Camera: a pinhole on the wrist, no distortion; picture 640 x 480 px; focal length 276.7 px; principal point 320.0 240.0 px. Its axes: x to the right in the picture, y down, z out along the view. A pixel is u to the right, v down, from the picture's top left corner.
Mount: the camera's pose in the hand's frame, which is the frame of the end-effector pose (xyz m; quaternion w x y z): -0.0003 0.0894 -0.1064 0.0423 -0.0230 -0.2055 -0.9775
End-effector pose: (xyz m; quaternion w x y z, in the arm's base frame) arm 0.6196 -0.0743 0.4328 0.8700 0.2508 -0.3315 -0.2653
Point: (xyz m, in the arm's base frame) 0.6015 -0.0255 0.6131
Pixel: 286.3 296.5
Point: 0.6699 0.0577 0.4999
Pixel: 378.8 162.4
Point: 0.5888 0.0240 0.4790
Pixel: 477.1 345.1
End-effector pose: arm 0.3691 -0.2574 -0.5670 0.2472 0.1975 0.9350 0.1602
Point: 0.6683 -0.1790 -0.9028
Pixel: 382.9 400.2
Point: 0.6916 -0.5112 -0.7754
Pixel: outside the picture
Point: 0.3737 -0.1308 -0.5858
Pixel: 219.9 339.7
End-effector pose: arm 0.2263 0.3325 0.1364 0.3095 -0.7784 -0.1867 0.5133
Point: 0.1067 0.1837 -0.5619
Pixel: 142.5 102.4
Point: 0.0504 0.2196 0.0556
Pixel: 424.3 290.7
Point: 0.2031 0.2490 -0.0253
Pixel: 243.5 223.1
